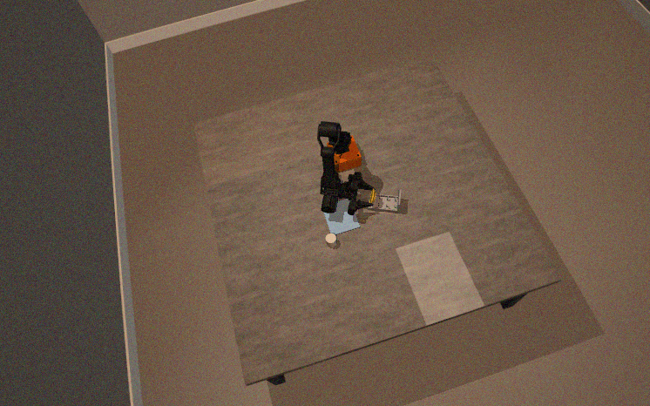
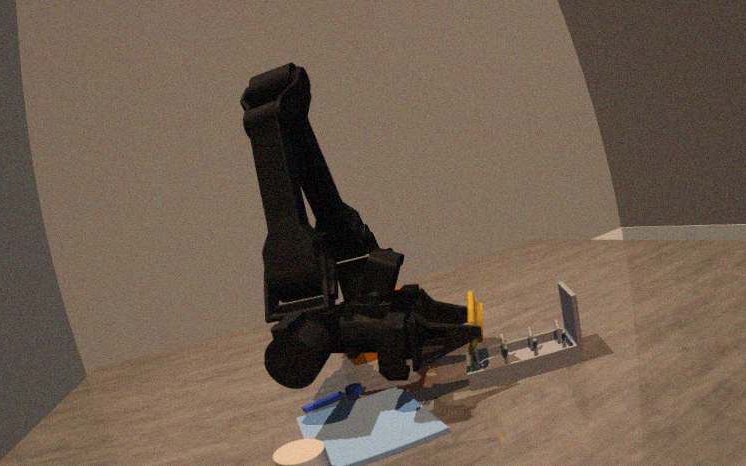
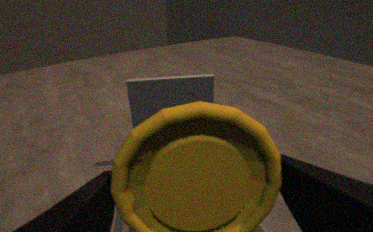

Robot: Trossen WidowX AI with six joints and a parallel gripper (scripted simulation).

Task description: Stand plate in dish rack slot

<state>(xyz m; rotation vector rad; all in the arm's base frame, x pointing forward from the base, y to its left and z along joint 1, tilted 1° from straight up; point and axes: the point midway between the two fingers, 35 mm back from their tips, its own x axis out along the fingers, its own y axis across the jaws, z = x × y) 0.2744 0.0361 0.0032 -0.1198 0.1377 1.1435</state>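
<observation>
The grey dish rack lies 1 cm ahead of my gripper tip, 4 cm to the left of it and 5 cm below it. From my gripper tip the other things lie so: blue spoon (10 cm behind, 16 cm to the right, 7 cm below); then light blue mat (1 cm ahead, 16 cm to the right, 7 cm below); then yellow plate (1 cm to the right).
</observation>
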